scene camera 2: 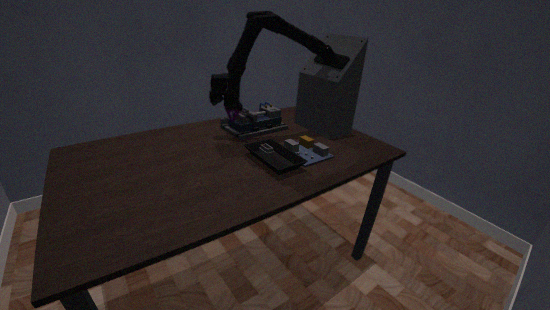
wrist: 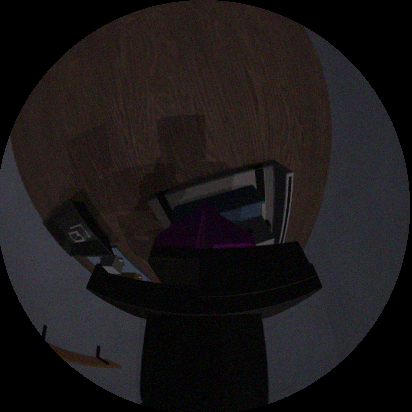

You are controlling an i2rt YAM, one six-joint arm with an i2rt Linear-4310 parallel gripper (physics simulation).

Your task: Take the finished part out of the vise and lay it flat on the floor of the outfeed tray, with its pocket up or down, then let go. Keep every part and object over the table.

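Places are measured from the arm's base along level axes (x ahead, y left, z up), in centimetres.
Where they show: gripper, between the fingertips: (scene camera 2: pixel 232 122) (wrist: pixel 203 207); arm's base, origin of its link: (scene camera 2: pixel 331 59).
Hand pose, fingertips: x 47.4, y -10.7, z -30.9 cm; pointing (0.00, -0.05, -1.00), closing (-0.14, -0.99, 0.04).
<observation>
Things, the pixels of their top centre, and the offset from my fingertips. "*": a spot on its surface instead.
- vise, centre of its top: (wrist: pixel 239 288) (scene camera 2: pixel 255 110) dx -14.0, dy -3.5, dz +3.6 cm
- small light-outlined part, centre of its top: (wrist: pixel 75 236) (scene camera 2: pixel 266 146) dx -3.8, dy +27.2, dz -1.6 cm
- blue plate, a spot on its surface: (scene camera 2: pixel 322 157) * dx -24.3, dy +38.7, dz -5.4 cm
- orange block, centre of its top: (wrist: pixel 128 284) (scene camera 2: pixel 306 138) dx -25.2, dy +25.9, dz -1.9 cm
My gripper (scene camera 2: pixel 233 119) (wrist: pixel 203 207) is shut, its purple fingertips meeting with no part seen between them. It points down at the left end of the vise (scene camera 2: pixel 259 123) (wrist: pixel 242 213), low over or against it; the exact gap cannot be told. The fingers and gripper body hide much of the vise in the wrist view, and the finished part cannot be made out clearly. The black outfeed tray (scene camera 2: pixel 281 162) (wrist: pixel 60 220) stands in front of the vise. A small light-outlined part (scene camera 2: pixel 267 148) (wrist: pixel 77 233) with a pocket lies in the tray.
A blue plate (scene camera 2: pixel 322 157) beside the tray bears a grey block (scene camera 2: pixel 291 145) (wrist: pixel 112 263), an orange block (scene camera 2: pixel 306 142) (wrist: pixel 131 276) and another grey block (scene camera 2: pixel 321 149). A tall grey pedestal (scene camera 2: pixel 324 102) carries the arm at the table's back right.
</observation>
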